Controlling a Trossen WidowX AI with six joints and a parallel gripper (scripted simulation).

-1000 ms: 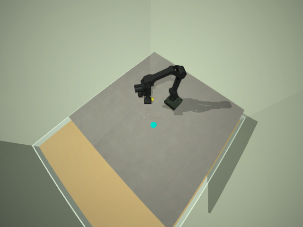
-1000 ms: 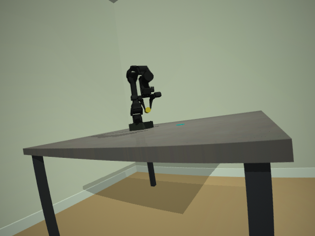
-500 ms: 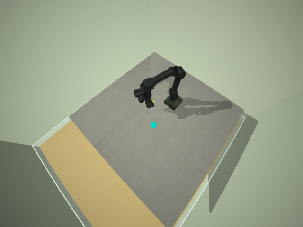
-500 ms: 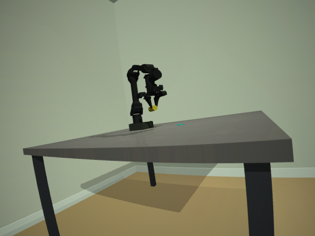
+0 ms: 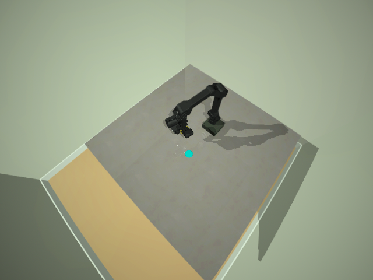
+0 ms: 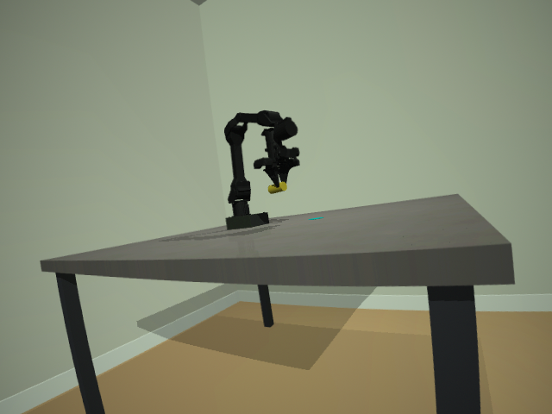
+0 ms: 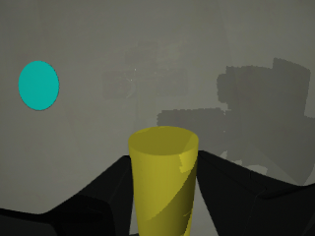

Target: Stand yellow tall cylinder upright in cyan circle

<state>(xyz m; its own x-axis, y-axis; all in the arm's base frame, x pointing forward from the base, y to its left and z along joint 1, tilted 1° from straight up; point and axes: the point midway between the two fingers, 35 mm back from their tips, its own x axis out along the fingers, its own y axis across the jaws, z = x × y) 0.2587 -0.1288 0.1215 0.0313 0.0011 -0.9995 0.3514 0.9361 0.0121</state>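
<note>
The yellow tall cylinder is 20 mm behind my gripper tip and 10 mm to the left of it. Round my gripper tip: cyan circle: 140 mm below, 120 mm to the left, 80 mm ahead.
</note>
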